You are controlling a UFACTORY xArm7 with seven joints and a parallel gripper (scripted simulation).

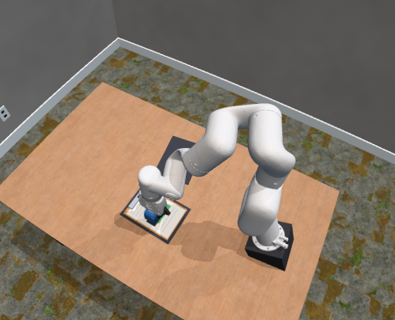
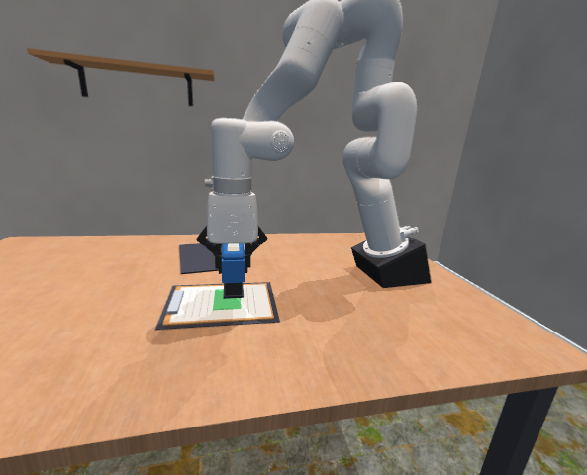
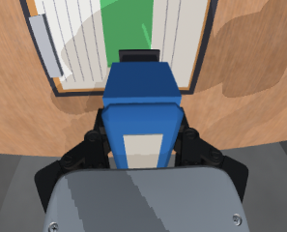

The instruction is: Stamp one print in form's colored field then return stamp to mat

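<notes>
Now: the form 11 cm below my hand, 4 cm ahead of it and 3 cm to the right of it. Also, from my hand: dark mat: 30 cm to the right, 12 cm ahead, 11 cm below; blue stamp: 2 cm below; black stamp base: 5 cm below.
</notes>
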